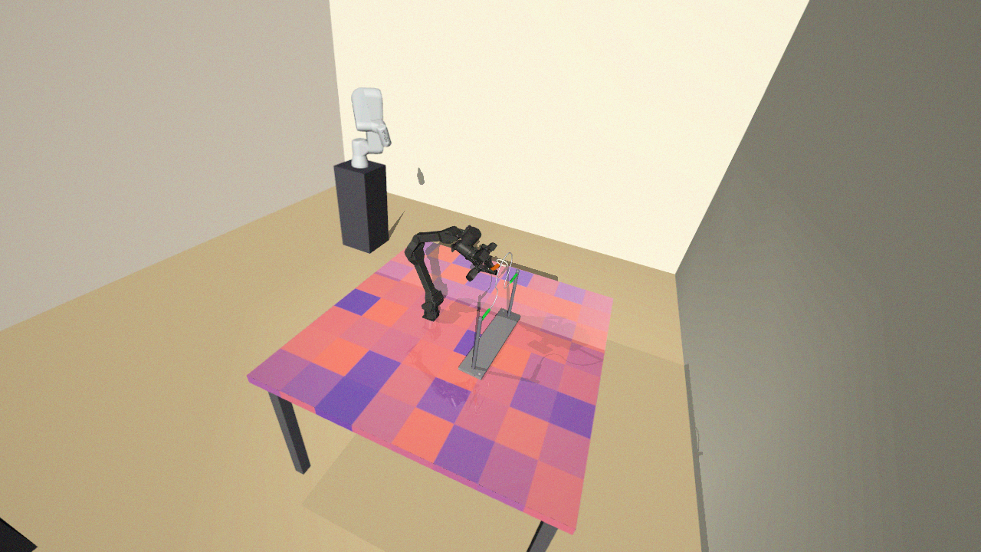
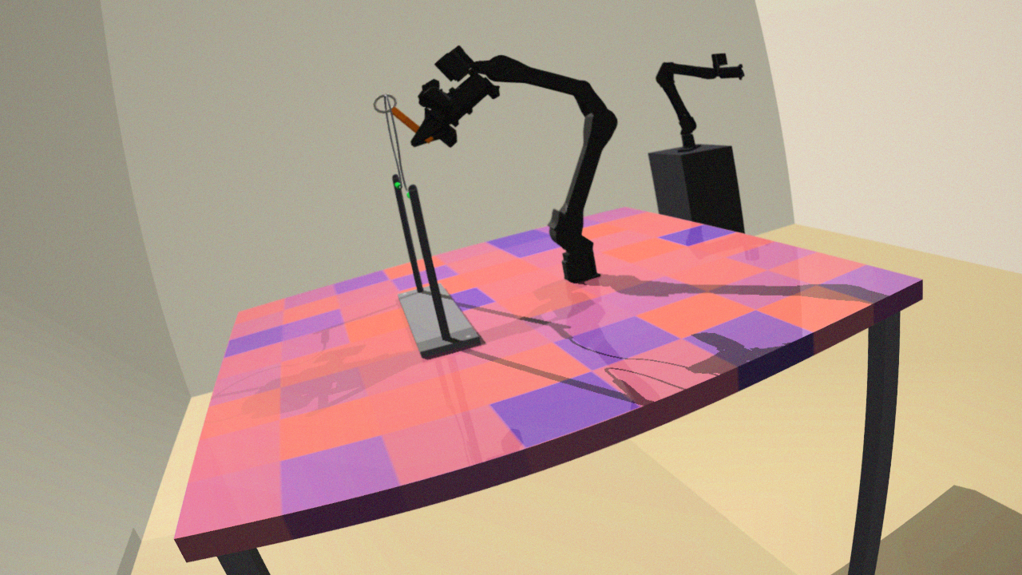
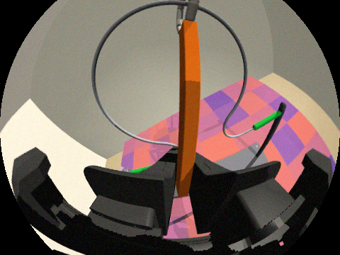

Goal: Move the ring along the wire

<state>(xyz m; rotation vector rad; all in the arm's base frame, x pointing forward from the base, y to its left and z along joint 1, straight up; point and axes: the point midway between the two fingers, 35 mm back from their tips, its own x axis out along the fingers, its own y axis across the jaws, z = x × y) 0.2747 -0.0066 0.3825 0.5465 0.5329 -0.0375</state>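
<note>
The ring with orange handle lies 10 mm ahead of my gripper tip, 40 mm to the right of it and 70 mm above it.
</note>
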